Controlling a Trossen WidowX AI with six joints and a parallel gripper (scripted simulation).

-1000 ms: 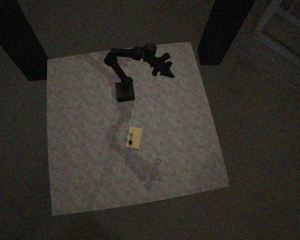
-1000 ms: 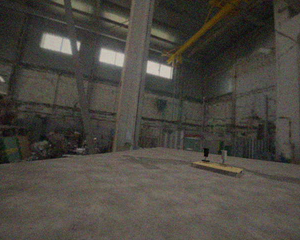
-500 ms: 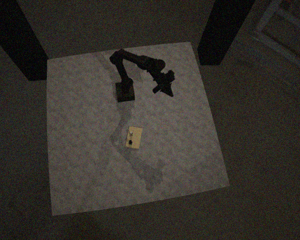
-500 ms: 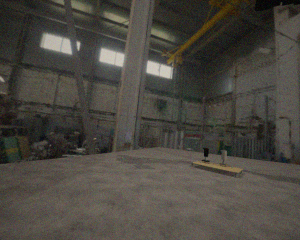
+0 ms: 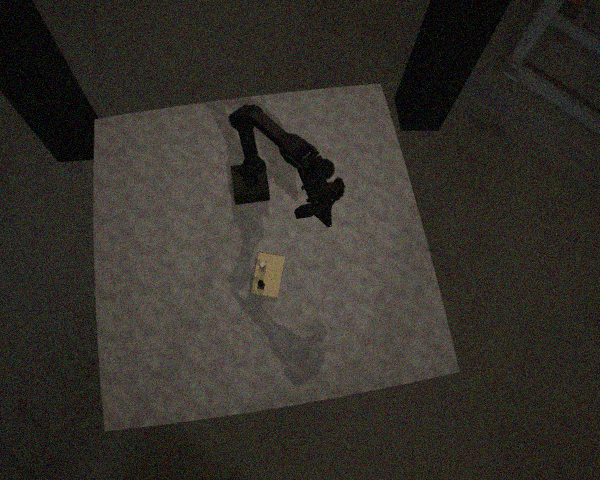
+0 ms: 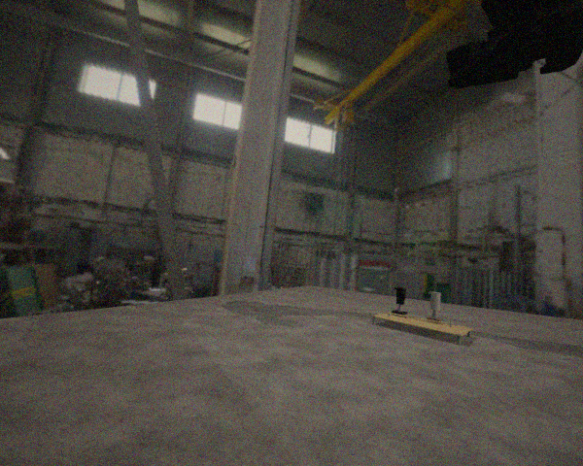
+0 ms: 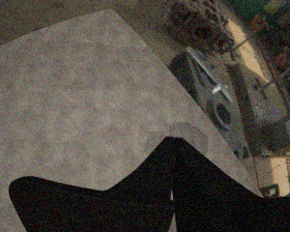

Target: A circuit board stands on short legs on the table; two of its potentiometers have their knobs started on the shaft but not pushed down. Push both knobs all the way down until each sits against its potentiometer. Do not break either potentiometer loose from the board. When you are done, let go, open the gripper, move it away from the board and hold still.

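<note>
The white knob lies 320 mm below my gripper tip, 210 mm to the right of it and 20 mm ahead of it. Also, from my gripper tip: dark knob (320 mm below, 220 mm to the right, 80 mm ahead).
</note>
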